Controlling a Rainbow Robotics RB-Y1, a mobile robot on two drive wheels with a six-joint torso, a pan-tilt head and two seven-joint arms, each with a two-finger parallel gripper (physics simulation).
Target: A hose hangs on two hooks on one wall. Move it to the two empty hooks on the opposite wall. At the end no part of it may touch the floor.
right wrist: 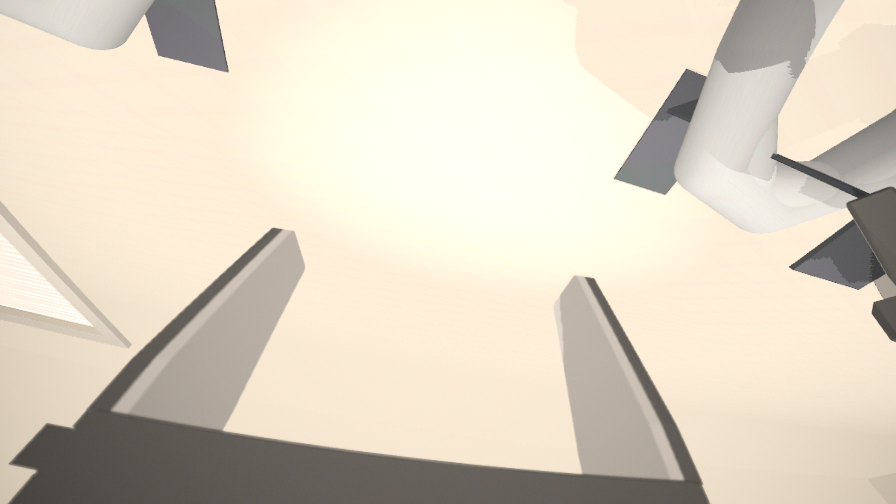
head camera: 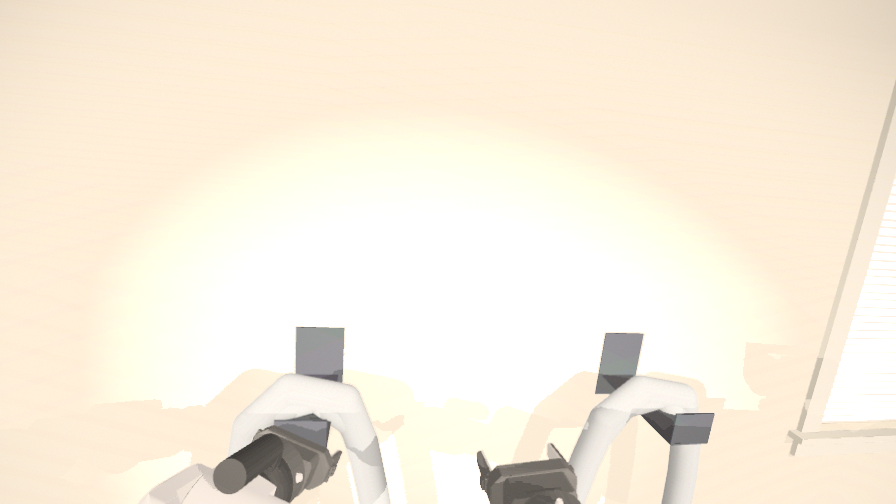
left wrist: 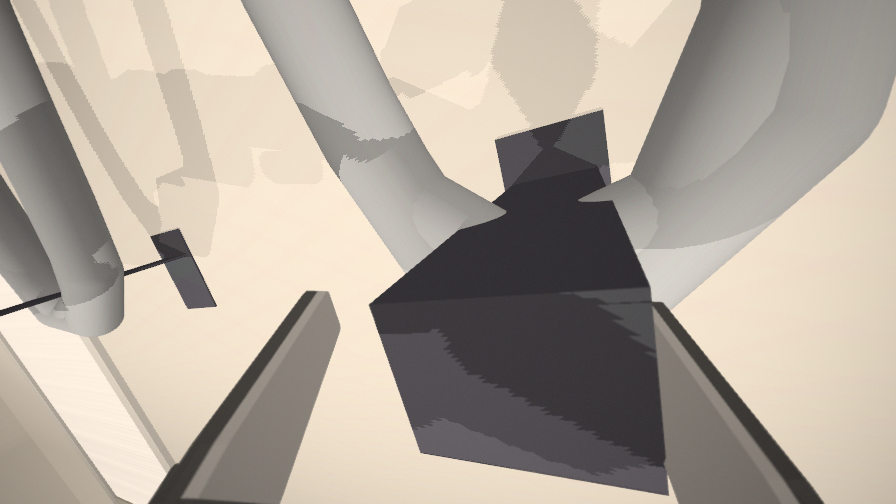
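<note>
A white hose [head camera: 300, 398] hangs over two grey hooks on the cream wall: the left hook [head camera: 319, 354] and the right hook [head camera: 620, 363]. Its loops drop below the frame. My left gripper [head camera: 313, 457] is open just below the left hook. In the left wrist view its fingers [left wrist: 494, 313] stand on either side of the hook's front lip [left wrist: 526, 376], with the hose [left wrist: 401, 188] bending over the hook behind it. My right gripper [head camera: 526, 470] is open and empty, left of the right hook. In the right wrist view its fingers [right wrist: 432, 263] frame bare wall, with the hose [right wrist: 733, 156] off to the right.
A window frame [head camera: 858, 300] with pale blinds stands at the right edge of the wall. The right hook's front lip [head camera: 682, 427] juts out beside the hose's right drop.
</note>
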